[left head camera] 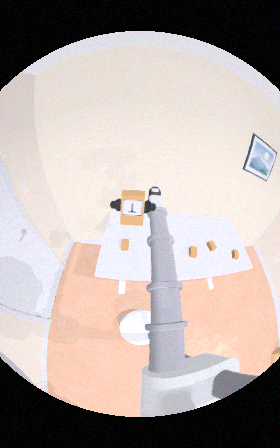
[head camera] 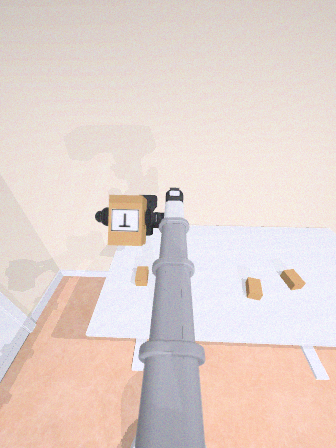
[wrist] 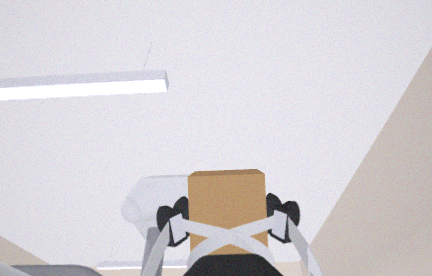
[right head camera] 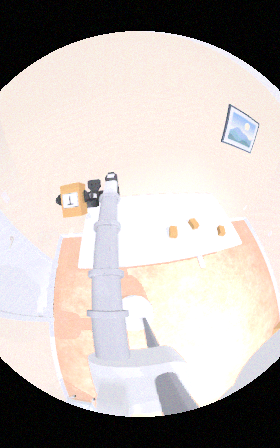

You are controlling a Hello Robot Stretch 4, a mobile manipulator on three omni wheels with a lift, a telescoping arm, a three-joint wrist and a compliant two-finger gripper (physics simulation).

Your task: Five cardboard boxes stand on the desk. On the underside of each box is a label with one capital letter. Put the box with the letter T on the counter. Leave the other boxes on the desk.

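Seen in the pictures: gripper, fingertip midpoint: point(left head camera: 132, 204) point(head camera: 125, 216) point(wrist: 227, 210) point(right head camera: 69, 197); robot's base at its link origin: point(left head camera: 138, 326) point(right head camera: 134, 311).
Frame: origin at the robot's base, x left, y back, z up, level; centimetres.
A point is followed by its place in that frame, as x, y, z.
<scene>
A cardboard box point(head camera: 114, 239) {10.7, -32.2, 131.0} point(left head camera: 133, 195) {8.7, -36.3, 136.0} point(right head camera: 73, 188) {7.4, -36.1, 135.9} point(wrist: 227, 192) {8.9, -40.2, 132.9} is held up in the air above the left back part of the desk point(head camera: 215, 320) {-19.6, -45.5, 69.2} point(left head camera: 110, 265) {25.6, -47.3, 69.2} point(right head camera: 150, 252) {-19.8, -45.9, 69.2}. Its underside faces the head cameras; the white label shows a black capital T, upside down in the head camera view. My gripper point(head camera: 126, 217) {8.9, -34.8, 134.0} point(left head camera: 132, 205) {8.9, -34.8, 134.0} point(right head camera: 74, 199) {8.9, -34.8, 134.0} point(wrist: 227, 210) {8.9, -34.8, 134.0} is shut on this box, one finger on each side. On the desk stand other boxes: one at the left point(head camera: 142, 276) {15.9, -64.0, 74.2} point(left head camera: 124, 244) {16.3, -64.1, 74.2}, and three at the right point(left head camera: 193, 251) {-40.3, -59.0, 74.2} point(left head camera: 211, 245) {-61.4, -64.8, 74.2} point(left head camera: 235, 254) {-88.5, -53.0, 74.2}. I cannot make out the counter.
The telescoping arm point(head camera: 172, 310) {0.2, -22.4, 125.8} point(left head camera: 165, 310) {0.8, -11.5, 126.1} point(right head camera: 107, 295) {-0.7, -12.1, 126.1} reaches over the desk. A white round object point(left head camera: 132, 327) {7.0, 0.4, 18.7} point(right head camera: 137, 307) {-4.9, -5.6, 18.7} is on the floor before the desk. A door point(left head camera: 20, 260) {112.9, -31.7, 74.8} is at the left. A ceiling lamp point(wrist: 85, 90) {-44.8, 3.2, 205.0} shows in the wrist view.
</scene>
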